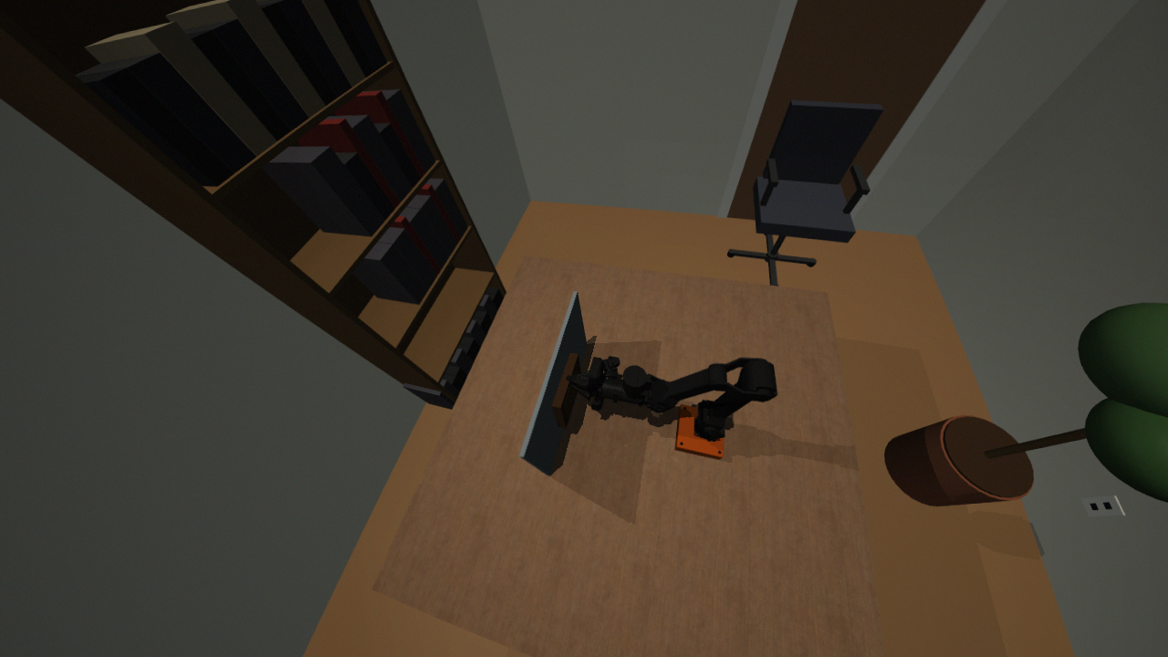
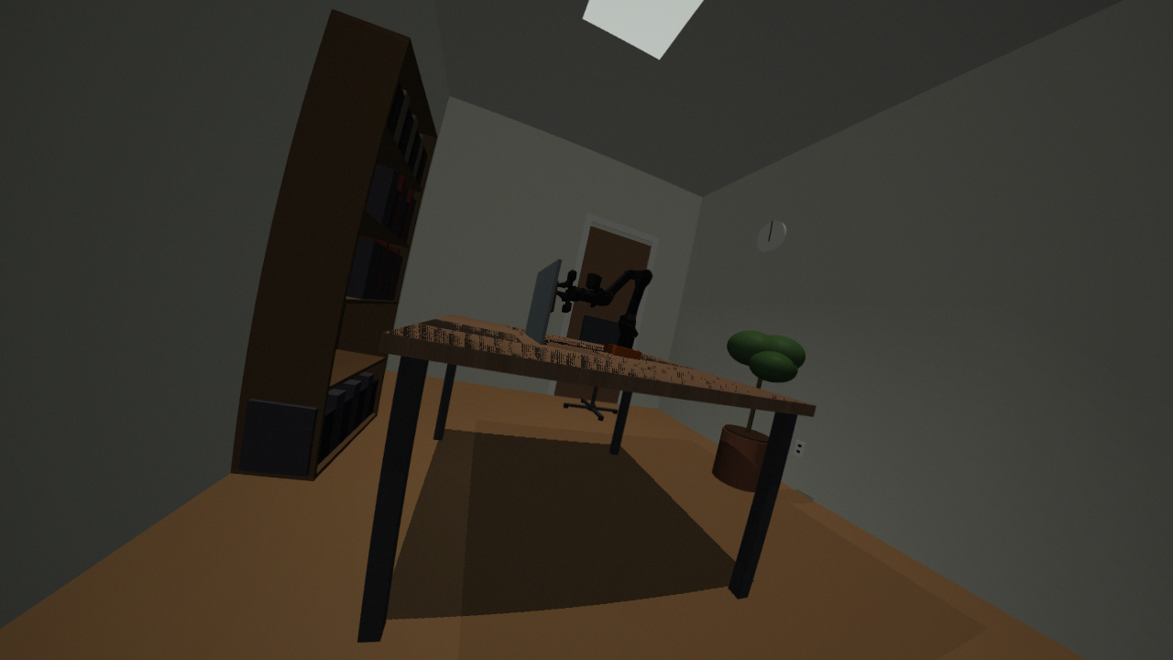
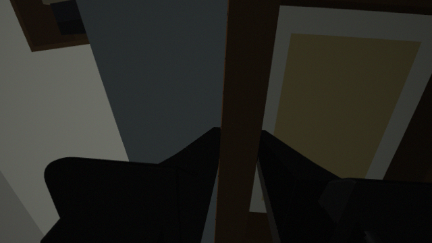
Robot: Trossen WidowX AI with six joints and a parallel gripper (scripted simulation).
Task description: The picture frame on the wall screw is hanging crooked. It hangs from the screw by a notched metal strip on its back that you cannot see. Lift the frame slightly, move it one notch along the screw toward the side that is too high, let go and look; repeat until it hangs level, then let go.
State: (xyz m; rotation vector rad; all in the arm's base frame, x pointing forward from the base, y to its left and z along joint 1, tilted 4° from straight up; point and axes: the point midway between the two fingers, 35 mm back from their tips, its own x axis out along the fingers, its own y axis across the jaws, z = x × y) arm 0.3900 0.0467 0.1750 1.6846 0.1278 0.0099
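The picture frame is 1 cm ahead of my gripper tip, 1 cm to the left of it and 5 cm below it. From my gripper tip the other things lie so: grey wall panel 2 cm ahead, 8 cm below.
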